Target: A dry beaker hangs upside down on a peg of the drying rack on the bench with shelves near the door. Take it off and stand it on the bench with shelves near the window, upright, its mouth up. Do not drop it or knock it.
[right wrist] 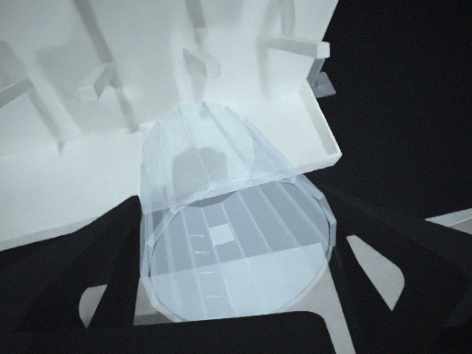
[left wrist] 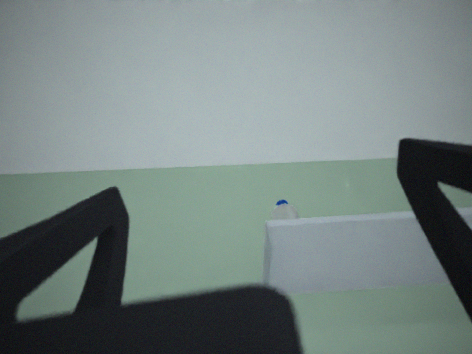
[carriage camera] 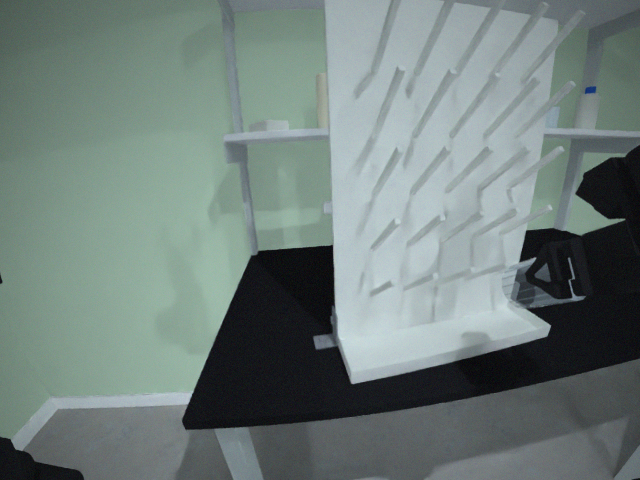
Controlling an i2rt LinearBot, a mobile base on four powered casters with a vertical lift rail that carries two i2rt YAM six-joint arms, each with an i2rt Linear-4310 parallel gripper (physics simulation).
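Places are measured from the left arm's base along level axes (x ahead, y left, z up), in metres.
Pixels of known places: left gripper, fingertip midpoint: [left wrist: 257, 179]; right gripper, fingertip midpoint: [right wrist: 229, 202] [carriage camera: 550, 275].
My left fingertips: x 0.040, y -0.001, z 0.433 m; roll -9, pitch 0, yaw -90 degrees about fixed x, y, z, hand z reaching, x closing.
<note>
Behind a point stands the place of what it marks.
The clear beaker [carriage camera: 516, 290] @(y -0.595, x 0.263, z 0.213 m) [right wrist: 240, 240] @(y -0.637, x 0.233, z 0.264 m) is held tilted, nearly lying, just in front of the lower right part of the white drying rack [carriage camera: 351, 289] @(y -0.347, x 0.384, z 0.154 m) [right wrist: 60, 172] @(y -0.454, x 0.366, z 0.030 m). In the right wrist view its far end shows below the nearest peg tips, apart from them. Which end is its mouth I cannot tell. My right gripper [carriage camera: 535, 277] @(y -0.635, x 0.253, z 0.242 m) [right wrist: 229, 202] @(y -0.635, x 0.253, z 0.242 m) is shut on the beaker, a finger on each side. My left gripper [left wrist: 257, 179] @(y -0.001, x 0.040, z 0.433 m) is open and empty, up away from the rack. The rack stands on a black bench with shelves [carriage camera: 268, 382] @(y -0.187, x 0.266, z 0.026 m) [right wrist: 400, 100] @(y -0.910, x 0.464, z 0.026 m).
Several bare pegs slant up from the rack. Behind it a grey shelf [carriage camera: 289, 135] @(y -0.201, x 0.660, z 0.468 m) [left wrist: 350, 255] @(y -0.230, x 0.802, z 0.921 m) bears a white box [carriage camera: 271, 125] @(y -0.133, x 0.754, z 0.507 m), a cream cylinder [carriage camera: 322, 100] @(y -0.290, x 0.815, z 0.579 m) and a blue-capped bottle [carriage camera: 587, 111] @(y -1.352, x 0.984, z 0.565 m) [left wrist: 284, 212] @(y -0.082, x 0.738, z 1.049 m). A small grey tab [carriage camera: 324, 341] @(y -0.287, x 0.370, z 0.033 m) lies left of the rack.
</note>
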